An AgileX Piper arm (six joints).
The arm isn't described. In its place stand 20 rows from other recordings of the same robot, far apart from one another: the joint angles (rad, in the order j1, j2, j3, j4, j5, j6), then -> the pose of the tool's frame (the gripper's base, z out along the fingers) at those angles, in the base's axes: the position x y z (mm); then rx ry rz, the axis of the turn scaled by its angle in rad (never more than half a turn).
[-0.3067 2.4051 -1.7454 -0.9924 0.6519 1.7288] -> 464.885 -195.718 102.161 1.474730 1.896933 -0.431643
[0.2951 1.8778 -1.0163 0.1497 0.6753 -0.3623] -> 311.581 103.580 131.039 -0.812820 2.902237 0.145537
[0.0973 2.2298 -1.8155 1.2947 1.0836 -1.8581] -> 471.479 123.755 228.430 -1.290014 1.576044 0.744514
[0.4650 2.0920 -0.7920 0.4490 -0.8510 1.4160] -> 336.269 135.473 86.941 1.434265 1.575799 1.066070
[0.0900 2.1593 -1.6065 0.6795 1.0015 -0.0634] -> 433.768 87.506 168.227 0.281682 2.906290 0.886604
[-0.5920 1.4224 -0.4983 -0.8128 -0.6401 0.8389] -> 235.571 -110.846 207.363 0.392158 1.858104 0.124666
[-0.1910 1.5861 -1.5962 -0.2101 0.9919 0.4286] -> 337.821 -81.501 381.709 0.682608 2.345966 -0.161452
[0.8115 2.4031 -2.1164 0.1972 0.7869 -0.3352] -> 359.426 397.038 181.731 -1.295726 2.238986 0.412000
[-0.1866 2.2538 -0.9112 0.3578 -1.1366 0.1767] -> 380.082 -101.181 73.713 0.665804 1.575517 -0.168513
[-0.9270 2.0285 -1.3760 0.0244 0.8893 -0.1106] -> 237.578 -313.704 153.147 1.222693 2.772621 -0.061282
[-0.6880 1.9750 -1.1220 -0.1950 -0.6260 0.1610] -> 340.262 -266.315 196.098 0.506586 1.660338 -0.408987
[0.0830 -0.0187 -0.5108 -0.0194 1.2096 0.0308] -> -15.579 -2.953 268.450 -0.053441 2.163159 0.041926
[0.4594 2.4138 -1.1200 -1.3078 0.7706 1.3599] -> 344.671 102.221 -11.324 -0.353000 2.637925 -0.934867
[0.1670 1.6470 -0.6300 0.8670 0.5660 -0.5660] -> 238.555 77.943 133.367 -0.006260 2.901968 0.678478
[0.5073 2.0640 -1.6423 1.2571 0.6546 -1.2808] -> 389.018 276.518 252.060 -0.985473 1.911264 0.897787
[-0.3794 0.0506 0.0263 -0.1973 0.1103 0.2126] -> 55.904 -24.404 191.527 0.345826 1.640881 -0.292161
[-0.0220 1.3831 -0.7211 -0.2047 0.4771 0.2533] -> 253.006 -14.063 211.486 0.154169 2.605944 -0.104818
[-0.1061 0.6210 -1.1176 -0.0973 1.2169 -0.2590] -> 61.802 -14.921 421.776 -0.155561 2.212647 -0.322217
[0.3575 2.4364 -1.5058 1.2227 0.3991 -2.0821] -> 428.625 195.598 33.325 -1.555473 1.928067 0.257088
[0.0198 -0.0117 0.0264 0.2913 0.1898 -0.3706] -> 55.878 6.038 188.472 -0.128092 1.675225 -0.002978
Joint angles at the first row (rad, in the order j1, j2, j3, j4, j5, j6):
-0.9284, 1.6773, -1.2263, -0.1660, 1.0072, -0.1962
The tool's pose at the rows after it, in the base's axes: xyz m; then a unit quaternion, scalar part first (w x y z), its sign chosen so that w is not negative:
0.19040 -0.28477 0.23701 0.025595 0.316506 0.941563 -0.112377
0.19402 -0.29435 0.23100 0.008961 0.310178 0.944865 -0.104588
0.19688 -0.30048 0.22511 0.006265 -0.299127 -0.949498 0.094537
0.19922 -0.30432 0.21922 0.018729 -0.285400 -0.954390 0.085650
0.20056 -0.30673 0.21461 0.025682 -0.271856 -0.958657 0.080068
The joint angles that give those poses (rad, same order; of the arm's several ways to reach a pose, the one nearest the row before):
-0.9409, 1.7371, -1.2826, -0.1784, 1.0371, -0.2142
-0.9473, 1.7865, -1.3276, -0.1809, 1.0669, -0.2359
-0.9508, 1.8250, -1.3597, -0.1786, 1.0945, -0.2661
-0.9517, 1.8546, -1.3796, -0.1766, 1.1129, -0.2979
-0.9528, 1.8734, -1.3889, -0.1748, 1.1188, -0.3280

